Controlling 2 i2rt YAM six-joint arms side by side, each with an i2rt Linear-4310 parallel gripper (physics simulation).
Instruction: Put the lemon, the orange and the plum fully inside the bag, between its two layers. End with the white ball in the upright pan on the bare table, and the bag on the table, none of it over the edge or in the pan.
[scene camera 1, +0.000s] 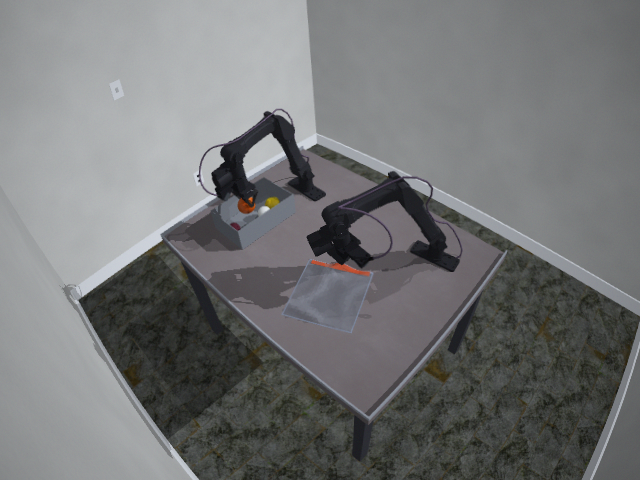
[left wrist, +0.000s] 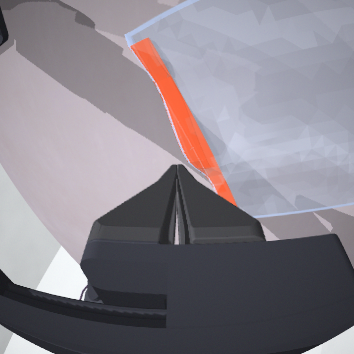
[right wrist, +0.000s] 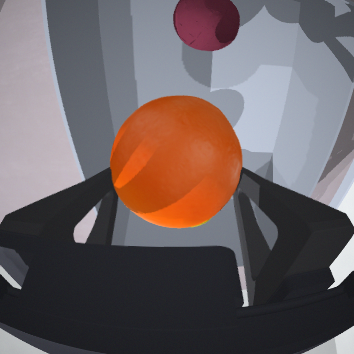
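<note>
The clear bag (scene camera 1: 328, 299) (left wrist: 280, 110) lies flat on the table, its orange-edged mouth toward the arms and slightly bowed. My left gripper (scene camera 1: 341, 262) (left wrist: 176, 173) is shut and empty, its tips beside the mouth edge. My right gripper (scene camera 1: 249, 202) (right wrist: 175, 174) is shut on the orange (scene camera 1: 246, 206) (right wrist: 177, 160), held within the upright grey pan (scene camera 1: 268, 219) (right wrist: 80, 90). In the pan, the plum (scene camera 1: 235, 226) (right wrist: 207, 22) is near the front left end. The white ball (scene camera 1: 264, 210) and the yellow lemon (scene camera 1: 271, 202) are toward the right. A lemon sliver (right wrist: 200, 224) shows under the orange.
The table (scene camera 1: 392, 330) has a raised-looking pale edge. The pan stands near its far left part, the bag near the middle. The left arm's base (scene camera 1: 435, 256) stands at the right and the right arm's base (scene camera 1: 307, 189) behind the pan. Arm shadows cross the table.
</note>
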